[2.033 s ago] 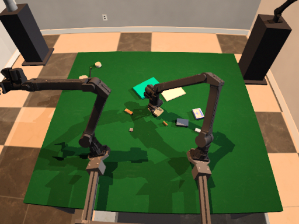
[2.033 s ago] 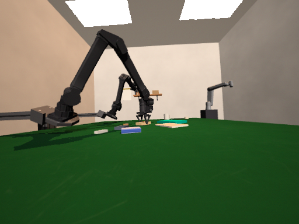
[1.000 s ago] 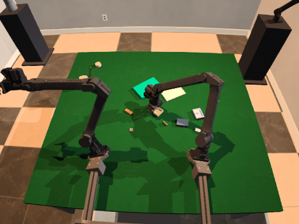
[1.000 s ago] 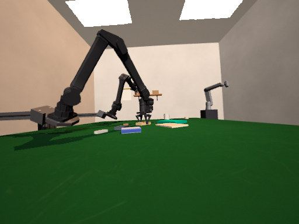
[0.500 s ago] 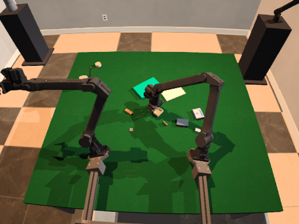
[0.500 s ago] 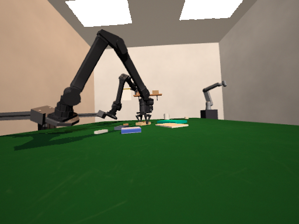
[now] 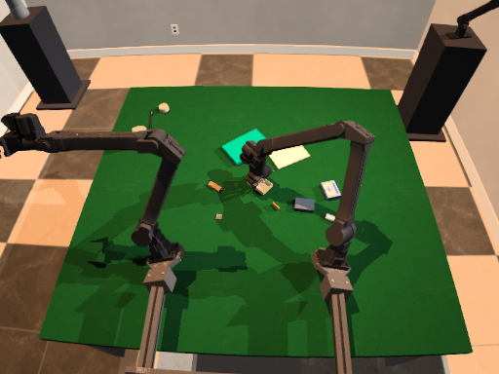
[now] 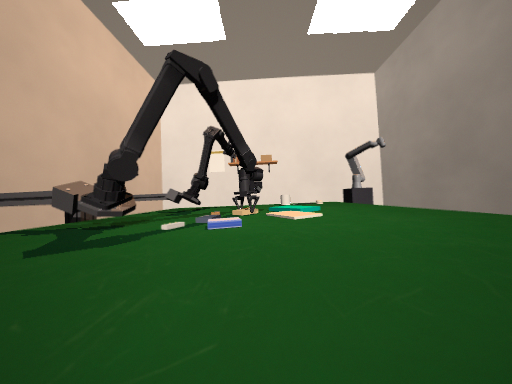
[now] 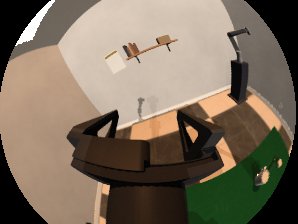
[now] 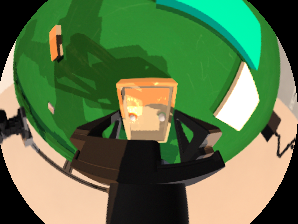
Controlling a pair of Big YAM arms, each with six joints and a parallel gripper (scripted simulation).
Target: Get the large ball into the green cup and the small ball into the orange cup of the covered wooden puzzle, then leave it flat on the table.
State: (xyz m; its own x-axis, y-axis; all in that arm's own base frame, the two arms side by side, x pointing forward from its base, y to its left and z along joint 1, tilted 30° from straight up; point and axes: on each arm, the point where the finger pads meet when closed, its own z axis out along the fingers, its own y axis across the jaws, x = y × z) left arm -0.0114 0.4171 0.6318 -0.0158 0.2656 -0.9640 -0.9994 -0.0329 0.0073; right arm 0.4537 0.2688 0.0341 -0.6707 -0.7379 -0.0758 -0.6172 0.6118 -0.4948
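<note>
Right now my right hand is 1 cm above the covered wooden puzzle. The rest, counted from my right hand: white cylinder 27 cm ahead, 66 cm to the left, 3 cm above; cream board 20 cm ahead, 14 cm to the right, 1 cm below; teal board 24 cm ahead, 7 cm to the left, 1 cm below.
</note>
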